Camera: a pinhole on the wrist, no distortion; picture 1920 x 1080 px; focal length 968.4 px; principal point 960.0 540.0 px. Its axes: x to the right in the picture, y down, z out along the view. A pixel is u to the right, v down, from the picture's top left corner.
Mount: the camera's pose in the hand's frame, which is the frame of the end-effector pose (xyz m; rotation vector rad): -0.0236 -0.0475 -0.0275 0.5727 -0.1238 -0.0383
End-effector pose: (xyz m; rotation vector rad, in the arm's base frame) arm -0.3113 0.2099 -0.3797 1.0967 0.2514 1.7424
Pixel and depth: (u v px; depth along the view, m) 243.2 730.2 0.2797
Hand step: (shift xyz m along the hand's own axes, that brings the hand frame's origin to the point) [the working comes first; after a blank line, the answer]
In the camera's frame: -0.2070 0.0549 0.2797

-0.2645 -0.1372 0.2134
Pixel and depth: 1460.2 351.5 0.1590
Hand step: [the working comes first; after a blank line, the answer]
In the camera's frame: 0.0821 -0.0309 0.1590

0.0375 -0.1648 0.0969
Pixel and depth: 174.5 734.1 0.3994
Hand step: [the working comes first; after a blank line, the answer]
In the camera's frame: -0.3240 0.0801 0.3994

-0.3957 -0.1723 0.3143
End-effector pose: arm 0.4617 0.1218 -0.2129 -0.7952 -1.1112 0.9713
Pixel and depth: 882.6 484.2 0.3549
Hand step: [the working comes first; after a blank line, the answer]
In the camera's frame: -0.0284 -0.0204 0.3549

-0.0970 -0.2536 0.2541
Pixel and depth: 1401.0 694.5 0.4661
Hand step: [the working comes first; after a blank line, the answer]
In the camera's frame: 0.2123 0.0744 0.4661

0.1276 -0.2508 0.4237
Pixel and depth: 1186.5 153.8 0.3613
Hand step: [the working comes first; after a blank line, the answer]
In the camera's frame: 0.0845 -0.1441 0.3613

0.0139 -0.3689 0.2043
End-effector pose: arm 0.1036 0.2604 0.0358 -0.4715 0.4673 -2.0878
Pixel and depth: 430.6 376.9 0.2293
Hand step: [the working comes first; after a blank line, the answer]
In the camera's frame: -0.1254 -0.0386 0.2293

-0.1772 -0.1945 0.1293
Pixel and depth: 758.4 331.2 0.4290
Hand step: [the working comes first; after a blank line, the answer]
In the camera's frame: -0.0893 -0.0925 0.4290

-0.1670 -0.3497 0.2703
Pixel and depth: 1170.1 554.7 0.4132
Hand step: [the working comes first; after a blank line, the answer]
In the camera's frame: 0.0896 0.0063 0.4132

0.0127 -0.2709 0.3297
